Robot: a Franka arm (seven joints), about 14 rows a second.
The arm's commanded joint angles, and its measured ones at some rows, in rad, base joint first. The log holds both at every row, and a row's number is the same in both.
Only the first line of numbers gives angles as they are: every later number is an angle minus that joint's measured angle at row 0.
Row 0, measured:
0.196, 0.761, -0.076, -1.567, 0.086, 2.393, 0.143
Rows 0 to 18, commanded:
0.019, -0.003, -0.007, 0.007, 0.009, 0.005, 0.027
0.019, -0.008, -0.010, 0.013, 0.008, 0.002, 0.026
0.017, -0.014, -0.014, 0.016, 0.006, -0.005, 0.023
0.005, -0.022, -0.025, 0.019, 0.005, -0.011, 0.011
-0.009, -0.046, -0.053, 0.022, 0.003, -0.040, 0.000
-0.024, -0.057, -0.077, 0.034, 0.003, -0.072, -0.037
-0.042, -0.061, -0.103, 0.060, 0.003, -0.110, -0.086
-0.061, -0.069, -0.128, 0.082, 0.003, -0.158, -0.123
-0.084, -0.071, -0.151, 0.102, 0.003, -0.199, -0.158
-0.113, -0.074, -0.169, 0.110, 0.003, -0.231, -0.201
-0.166, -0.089, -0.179, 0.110, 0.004, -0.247, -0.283
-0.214, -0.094, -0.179, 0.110, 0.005, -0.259, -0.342
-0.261, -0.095, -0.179, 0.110, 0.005, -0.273, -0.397
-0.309, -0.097, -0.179, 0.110, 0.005, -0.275, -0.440
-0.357, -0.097, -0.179, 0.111, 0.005, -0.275, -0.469
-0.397, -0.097, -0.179, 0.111, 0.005, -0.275, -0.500
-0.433, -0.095, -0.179, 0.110, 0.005, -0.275, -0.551
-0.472, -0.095, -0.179, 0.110, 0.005, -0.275, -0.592
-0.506, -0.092, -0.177, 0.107, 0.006, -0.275, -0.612
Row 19, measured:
-0.453, -0.084, -0.193, 0.105, -0.001, -0.254, -0.564
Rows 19 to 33, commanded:
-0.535, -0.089, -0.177, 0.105, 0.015, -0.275, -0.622
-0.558, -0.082, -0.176, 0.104, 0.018, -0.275, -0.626
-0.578, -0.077, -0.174, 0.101, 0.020, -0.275, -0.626
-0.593, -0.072, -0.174, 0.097, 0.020, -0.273, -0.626
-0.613, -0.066, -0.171, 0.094, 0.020, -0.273, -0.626
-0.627, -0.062, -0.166, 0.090, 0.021, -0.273, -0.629
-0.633, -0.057, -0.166, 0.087, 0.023, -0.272, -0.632
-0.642, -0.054, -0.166, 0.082, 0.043, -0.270, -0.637
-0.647, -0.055, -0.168, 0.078, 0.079, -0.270, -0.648
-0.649, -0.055, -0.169, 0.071, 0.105, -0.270, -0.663
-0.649, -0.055, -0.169, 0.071, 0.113, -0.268, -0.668
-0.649, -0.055, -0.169, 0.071, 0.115, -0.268, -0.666
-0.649, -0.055, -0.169, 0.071, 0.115, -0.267, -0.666
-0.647, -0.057, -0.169, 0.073, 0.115, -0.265, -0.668
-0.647, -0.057, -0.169, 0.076, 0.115, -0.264, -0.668
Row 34, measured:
-0.639, -0.043, -0.179, 0.081, 0.088, -0.264, -0.648
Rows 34 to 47, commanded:
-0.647, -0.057, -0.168, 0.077, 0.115, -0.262, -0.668
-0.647, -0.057, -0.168, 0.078, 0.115, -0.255, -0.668
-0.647, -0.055, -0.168, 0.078, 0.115, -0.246, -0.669
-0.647, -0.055, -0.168, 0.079, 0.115, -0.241, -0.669
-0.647, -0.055, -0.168, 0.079, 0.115, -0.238, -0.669
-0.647, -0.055, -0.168, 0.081, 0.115, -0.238, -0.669
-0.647, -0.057, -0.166, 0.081, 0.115, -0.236, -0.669
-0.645, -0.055, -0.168, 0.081, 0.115, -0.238, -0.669
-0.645, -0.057, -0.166, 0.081, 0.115, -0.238, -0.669
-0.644, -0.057, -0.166, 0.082, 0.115, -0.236, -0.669
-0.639, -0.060, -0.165, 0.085, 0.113, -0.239, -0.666
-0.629, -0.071, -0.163, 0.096, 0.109, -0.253, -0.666
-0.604, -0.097, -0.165, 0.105, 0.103, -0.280, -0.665
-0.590, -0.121, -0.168, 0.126, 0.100, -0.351, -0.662
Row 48, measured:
-0.622, -0.059, -0.163, 0.106, 0.089, -0.255, -0.652
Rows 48 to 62, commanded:
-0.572, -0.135, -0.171, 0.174, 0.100, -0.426, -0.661
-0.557, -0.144, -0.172, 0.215, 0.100, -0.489, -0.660
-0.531, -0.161, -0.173, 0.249, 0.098, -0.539, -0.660
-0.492, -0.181, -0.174, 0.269, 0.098, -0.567, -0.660
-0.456, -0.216, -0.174, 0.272, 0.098, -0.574, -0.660
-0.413, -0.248, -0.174, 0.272, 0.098, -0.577, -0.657
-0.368, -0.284, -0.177, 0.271, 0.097, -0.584, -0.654
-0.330, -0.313, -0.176, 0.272, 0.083, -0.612, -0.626
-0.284, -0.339, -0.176, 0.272, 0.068, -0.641, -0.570
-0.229, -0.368, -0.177, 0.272, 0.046, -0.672, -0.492
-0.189, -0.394, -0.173, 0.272, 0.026, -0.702, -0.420
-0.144, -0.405, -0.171, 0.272, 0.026, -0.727, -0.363
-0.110, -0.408, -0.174, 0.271, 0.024, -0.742, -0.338
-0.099, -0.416, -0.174, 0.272, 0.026, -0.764, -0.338
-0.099, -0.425, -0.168, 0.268, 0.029, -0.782, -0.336
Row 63, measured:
-0.107, -0.401, -0.161, 0.288, 0.044, -0.750, -0.359
